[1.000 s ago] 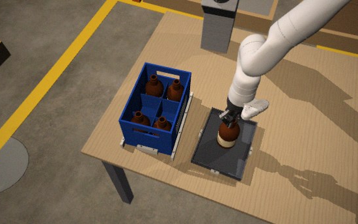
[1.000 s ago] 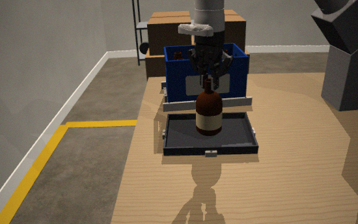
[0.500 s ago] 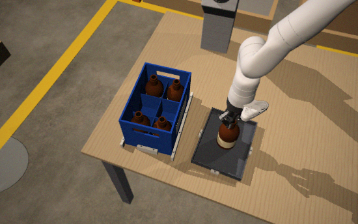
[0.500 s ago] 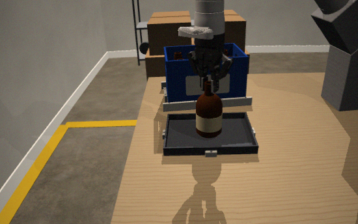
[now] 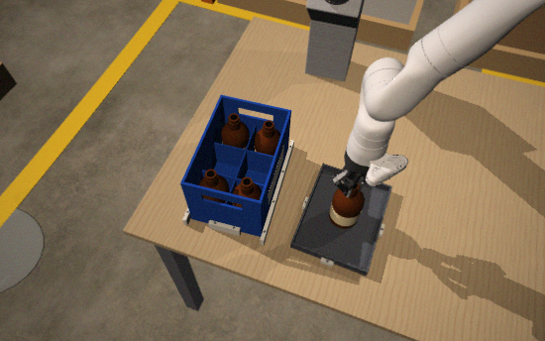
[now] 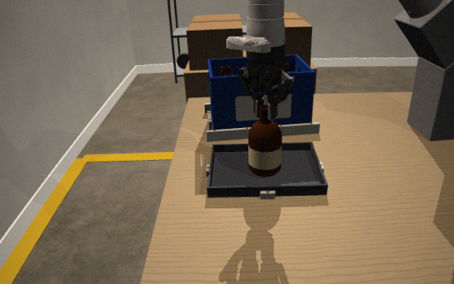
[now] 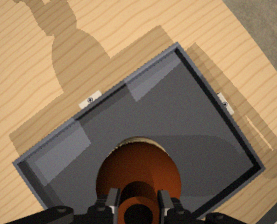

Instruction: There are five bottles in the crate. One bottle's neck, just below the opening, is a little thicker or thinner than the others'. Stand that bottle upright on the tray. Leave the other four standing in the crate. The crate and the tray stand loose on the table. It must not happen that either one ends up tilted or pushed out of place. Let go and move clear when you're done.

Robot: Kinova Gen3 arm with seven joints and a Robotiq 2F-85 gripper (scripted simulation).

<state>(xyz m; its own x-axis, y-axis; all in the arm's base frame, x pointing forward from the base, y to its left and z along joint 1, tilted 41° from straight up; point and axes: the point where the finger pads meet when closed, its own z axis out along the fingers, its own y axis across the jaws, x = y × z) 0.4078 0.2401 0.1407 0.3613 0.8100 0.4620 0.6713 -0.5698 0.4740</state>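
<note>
Now: hand 140 mm above the dark grey tray. The rest, counted from my hand: blue crate 50 mm ahead, 270 mm to the right, 70 mm below.
</note>
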